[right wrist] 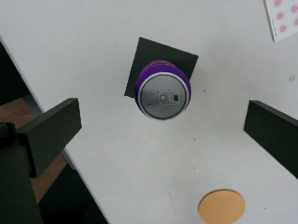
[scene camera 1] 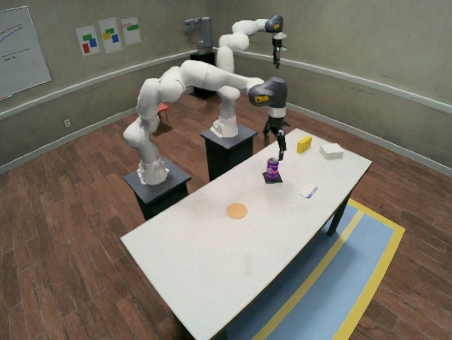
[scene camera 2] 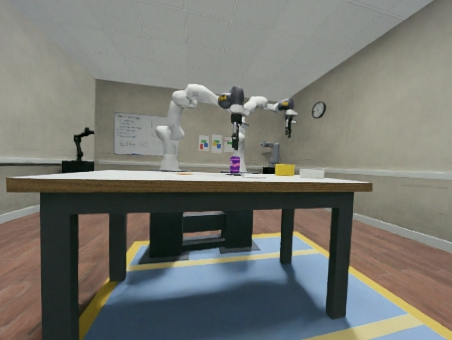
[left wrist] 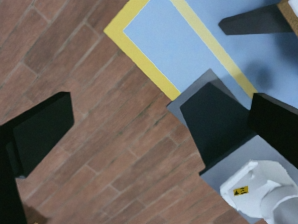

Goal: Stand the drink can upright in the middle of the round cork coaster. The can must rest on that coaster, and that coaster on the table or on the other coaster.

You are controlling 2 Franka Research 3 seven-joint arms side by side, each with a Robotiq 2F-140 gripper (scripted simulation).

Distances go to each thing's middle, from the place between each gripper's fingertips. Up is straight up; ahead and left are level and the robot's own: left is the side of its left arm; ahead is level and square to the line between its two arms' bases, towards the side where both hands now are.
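The dark square coaster [right wrist: 147, 50] is 18 cm below my right hand and 1 cm ahead of it. Going by its middle, the coaster is nearer to my right hand than to my left hand.
If you count from my left hand, the dark square coaster is 410 mm below, 490 mm ahead and 780 mm to the right.
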